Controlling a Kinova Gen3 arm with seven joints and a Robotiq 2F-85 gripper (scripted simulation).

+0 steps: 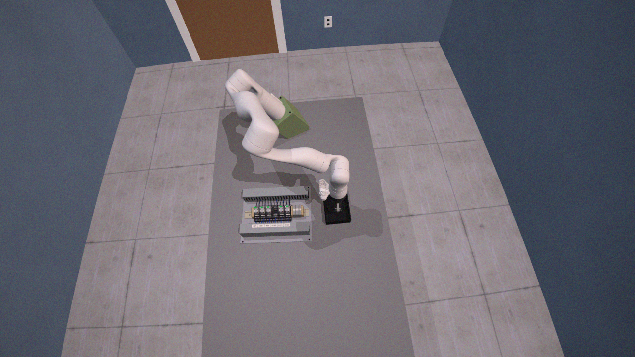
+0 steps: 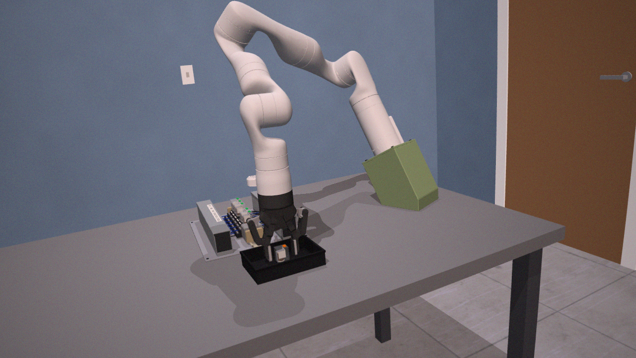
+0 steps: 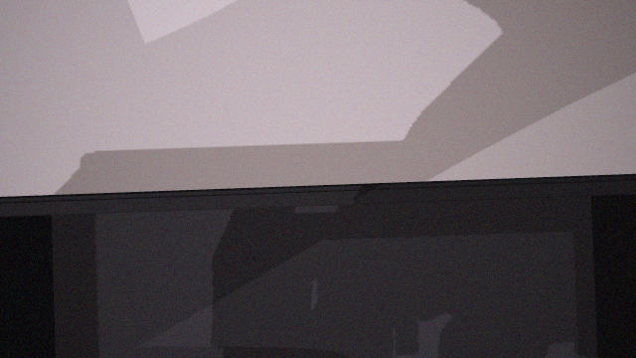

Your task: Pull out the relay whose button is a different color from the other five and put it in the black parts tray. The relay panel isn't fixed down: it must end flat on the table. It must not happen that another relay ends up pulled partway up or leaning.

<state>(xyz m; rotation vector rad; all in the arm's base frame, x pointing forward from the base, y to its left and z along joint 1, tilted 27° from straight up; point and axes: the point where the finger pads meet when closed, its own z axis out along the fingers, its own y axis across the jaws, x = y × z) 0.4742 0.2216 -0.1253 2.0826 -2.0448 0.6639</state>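
Right now the relay is 1 cm below my hand. The rest, counted from my hand: black parts tray: 2 cm below; relay panel: 28 cm to the right, 1 cm ahead.
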